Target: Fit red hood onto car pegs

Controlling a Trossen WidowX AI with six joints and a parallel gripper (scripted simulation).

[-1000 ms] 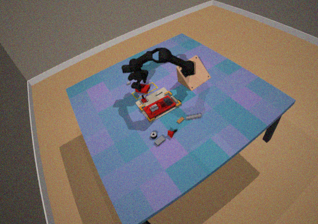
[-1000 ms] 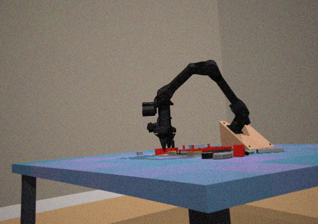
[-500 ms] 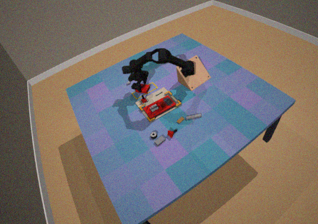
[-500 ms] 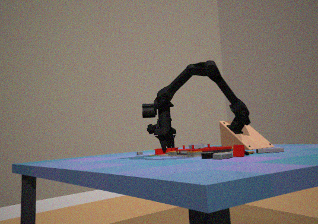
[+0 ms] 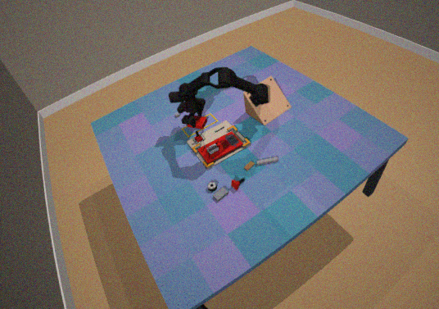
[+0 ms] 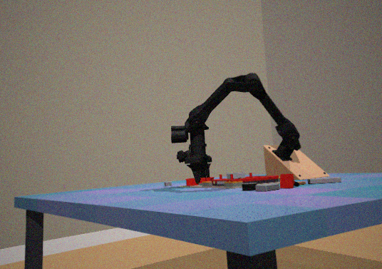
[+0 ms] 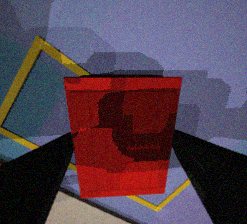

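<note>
Now: the grey engine block 70 mm ahead of my gripper tip, 240 mm to the left of it and 10 mm above it. From my gripper tip the other things lie so: wheel 200 mm ahead, 400 mm to the left; red hood 10 mm above.
</note>
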